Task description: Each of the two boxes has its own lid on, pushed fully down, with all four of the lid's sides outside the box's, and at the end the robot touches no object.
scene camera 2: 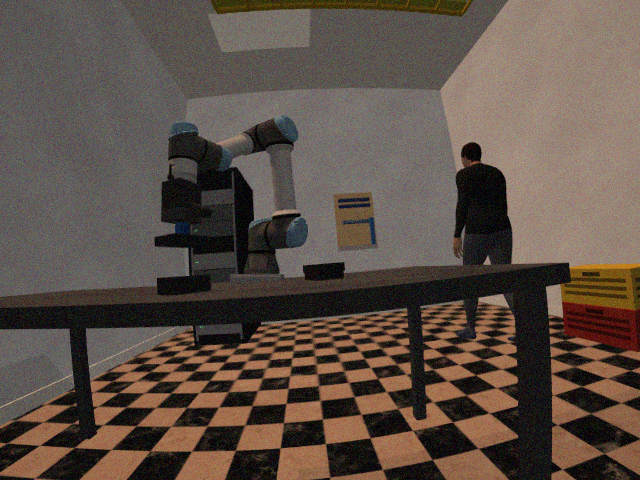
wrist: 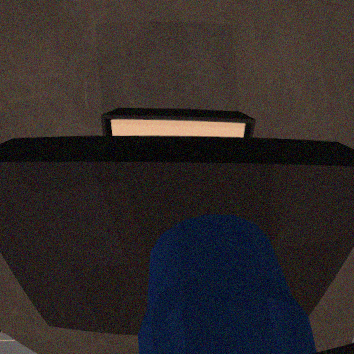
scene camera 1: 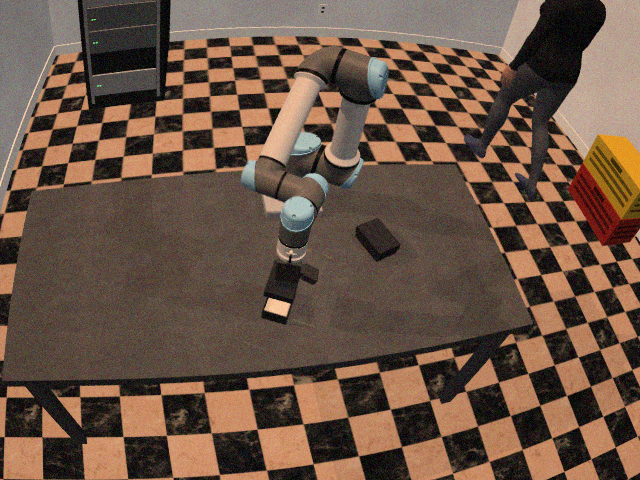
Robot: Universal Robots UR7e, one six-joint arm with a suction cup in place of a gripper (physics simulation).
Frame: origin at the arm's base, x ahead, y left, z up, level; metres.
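Seen in the pictures: hand at its tool point: (scene camera 2: pixel 182 240) (wrist: pixel 205 234); arm's base at its link origin: (scene camera 2: pixel 261 274).
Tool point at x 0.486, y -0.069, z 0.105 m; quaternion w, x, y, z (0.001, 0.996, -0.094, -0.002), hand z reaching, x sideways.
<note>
Pixels of each thing's top centre, then the offset from my tool point to it.
- flat black lid at its top centre: (wrist: pixel 171 281) (scene camera 1: pixel 283 279) (scene camera 2: pixel 183 236) dy -0.005, dx -0.014, dz +0.013 m
- open black box at its top centre: (wrist: pixel 176 165) (scene camera 2: pixel 184 276) (scene camera 1: pixel 279 299) dy -0.007, dx -0.014, dz -0.089 m
My suction gripper (scene camera 2: pixel 181 227) (wrist: pixel 215 240) has a blue cup and holds a flat black lid (scene camera 1: pixel 279 290) (scene camera 2: pixel 194 240) (wrist: pixel 90 215) from above. The lid looks about level and hangs well above the table. Below it stands an open black box (scene camera 1: pixel 276 310) (scene camera 2: pixel 183 284) (wrist: pixel 177 116) with a pale inside. The lid hides part of this box in scene camera 1 and the wrist view; a visible gap separates them in scene camera 2. The other black box (scene camera 1: pixel 377 239) (scene camera 2: pixel 323 271) stands to the right with a lid on top; how fully it is seated is hard to tell.
The dark table (scene camera 1: pixel 129 289) (scene camera 2: pixel 361 299) carries the arm on a pale base plate (scene camera 1: pixel 272 205) (scene camera 2: pixel 256 277). A server rack (scene camera 1: pixel 162 51) (scene camera 2: pixel 244 222) stands behind. A person (scene camera 1: pixel 560 46) (scene camera 2: pixel 481 201) and stacked yellow and red crates (scene camera 1: pixel 612 188) (scene camera 2: pixel 602 304) are at the right, off the table.
</note>
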